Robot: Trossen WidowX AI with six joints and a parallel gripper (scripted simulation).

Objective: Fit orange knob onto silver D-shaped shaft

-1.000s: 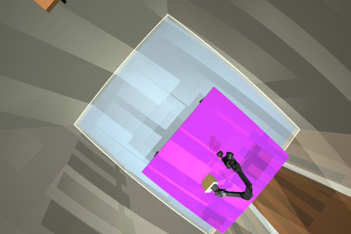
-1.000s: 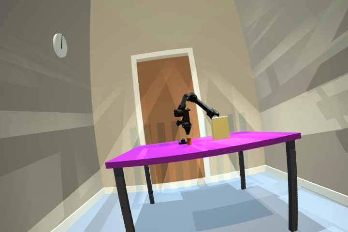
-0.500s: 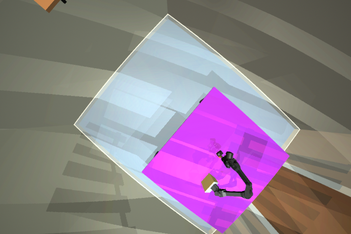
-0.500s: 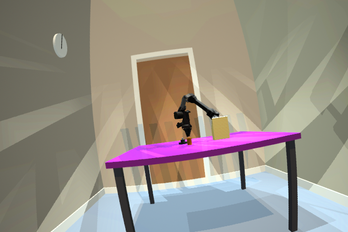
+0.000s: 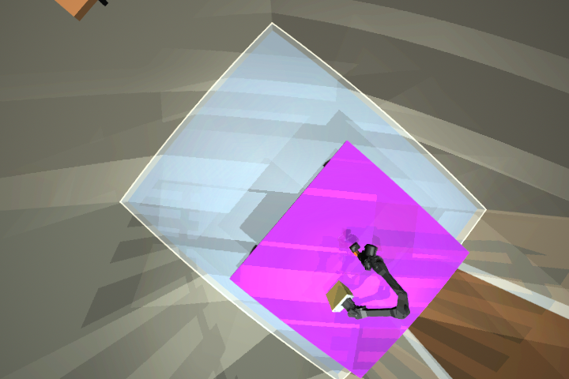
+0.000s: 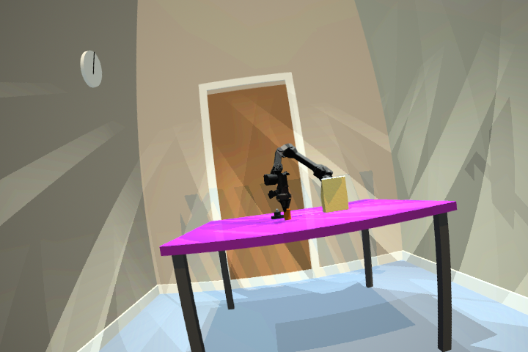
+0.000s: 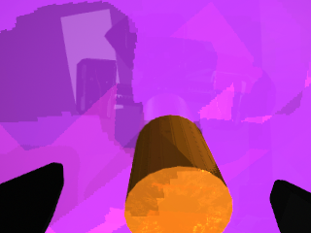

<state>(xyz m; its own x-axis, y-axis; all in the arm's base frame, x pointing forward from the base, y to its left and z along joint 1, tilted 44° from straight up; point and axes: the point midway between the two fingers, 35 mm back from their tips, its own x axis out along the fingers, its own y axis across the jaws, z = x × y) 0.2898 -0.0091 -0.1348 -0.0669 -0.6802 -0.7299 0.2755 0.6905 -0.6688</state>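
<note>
Now: the orange knob 1 cm behind my gripper tip. Round my gripper tip: round pedestal: 20 cm to the right, 3 cm ahead, 2 cm below.
</note>
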